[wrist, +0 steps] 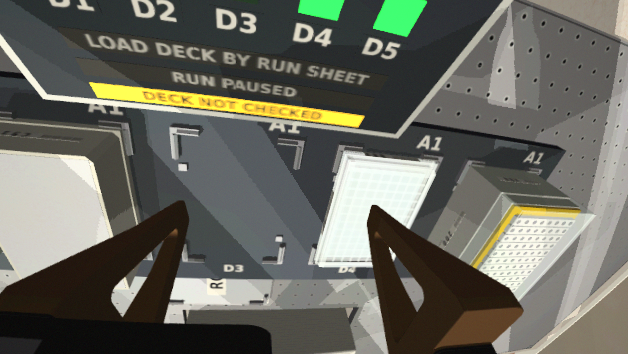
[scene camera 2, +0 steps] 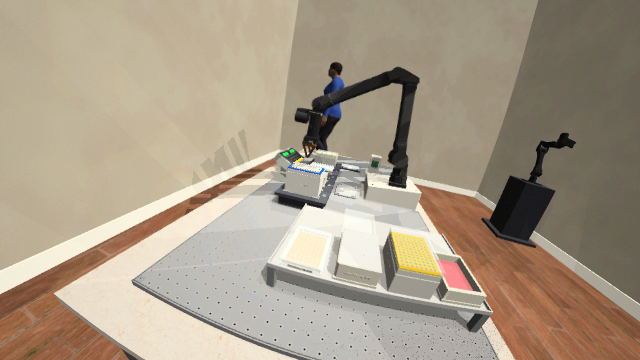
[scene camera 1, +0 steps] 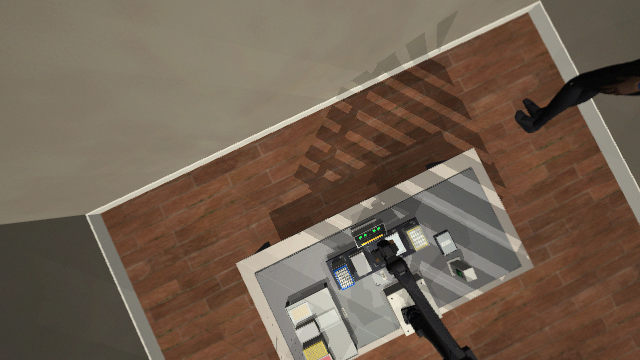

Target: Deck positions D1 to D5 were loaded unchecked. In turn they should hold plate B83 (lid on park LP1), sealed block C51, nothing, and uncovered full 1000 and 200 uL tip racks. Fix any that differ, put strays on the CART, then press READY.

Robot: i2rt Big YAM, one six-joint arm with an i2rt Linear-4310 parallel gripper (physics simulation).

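My gripper is open and empty above the D3–D4 stretch of the deck. D3 holds nothing. A pale, clear-topped plate sits in D4. A yellow-rimmed rack stands in D5; a clear cover shows around its top in the wrist view. A blue-rimmed tip rack is in D1. A white block is in D2. The panel reads DECK NOT CHECKED; D4 and D5 are lit green, D3 dark. The READY box stands beyond D5.
A raised tray holds a tan-welled plate, a white box, a yellow rack and a pink-filled trough. The arm's base stands beside the deck. A flat park lies past D5.
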